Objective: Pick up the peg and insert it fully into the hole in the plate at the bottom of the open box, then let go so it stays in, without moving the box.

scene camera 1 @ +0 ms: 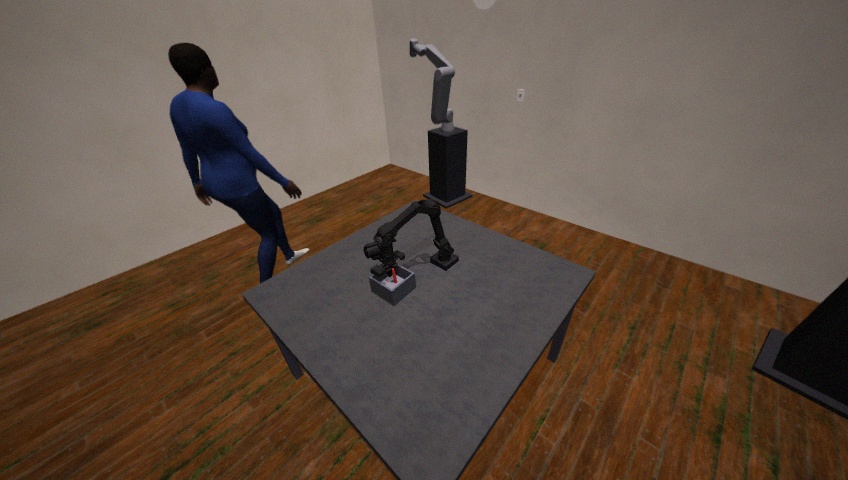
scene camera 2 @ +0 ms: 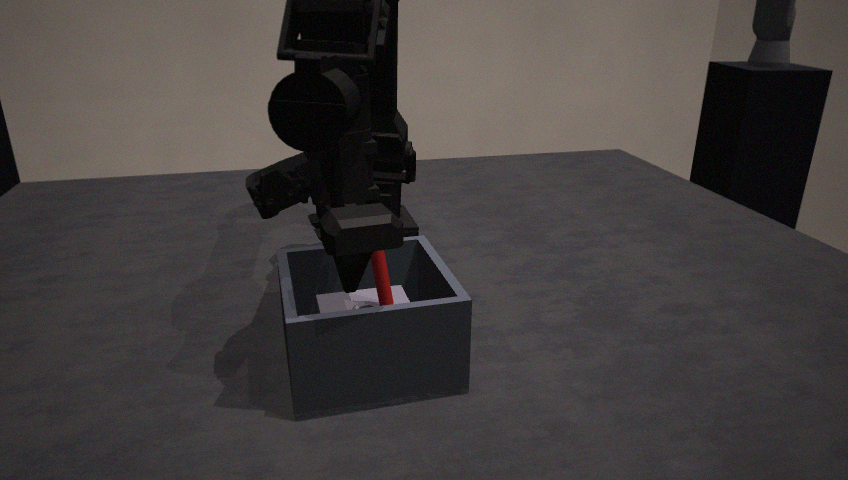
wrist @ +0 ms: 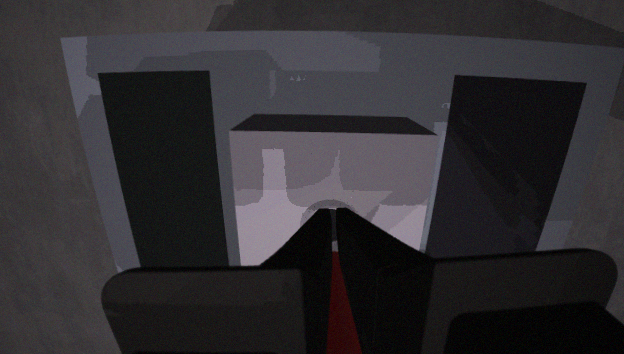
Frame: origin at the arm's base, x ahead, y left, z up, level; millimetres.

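Where they show: gripper, fingertip midpoint: (scene camera 1: 389, 276) (scene camera 2: 349, 290) (wrist: 332, 219); arm's base, link origin: (scene camera 1: 444, 258).
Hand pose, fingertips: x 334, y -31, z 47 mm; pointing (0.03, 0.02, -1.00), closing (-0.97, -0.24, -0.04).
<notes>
Each offset is from my fingertips to the top centre of the thing. "spot": to the spot under its first point. Level surfaces: height alone.
The red peg @(dx -9, dy +29, dz +60 mm) (scene camera 1: 393, 275) (scene camera 2: 382, 278) (wrist: 342, 310) leans in the gripper, its lower part inside the open grey box @(dx -3, dy +16, dz +17 mm) (scene camera 1: 393, 294) (scene camera 2: 380, 359) (wrist: 415, 75). My gripper (scene camera 2: 351, 286) (wrist: 332, 219) is shut on the peg, with its fingertips inside the box above the pale plate @(dx -3, dy +16, dz -20 mm) (scene camera 2: 330, 302) (wrist: 305, 167). In scene camera 2 the peg's lower end reaches down to the right of the hole @(spot: dx -11, dy +13, dz -24 mm) (scene camera 2: 364, 306) and is cut off by the front wall's rim. In the wrist view the fingers cover much of the hole's ring @(spot: dx +7, dy +9, dz -20 mm) (wrist: 311, 212); the peg's lower end is hidden.
The box's four walls stand around the plate and close to the fingers. The box stands on the grey table @(dz -81 mm) (scene camera 1: 440, 362) (scene camera 2: 595, 356), in front of the arm's base (scene camera 1: 444, 261). A person in blue (scene camera 1: 217, 142) stands beyond the table; a grey arm (scene camera 1: 441, 95) stands on a black pedestal behind.
</notes>
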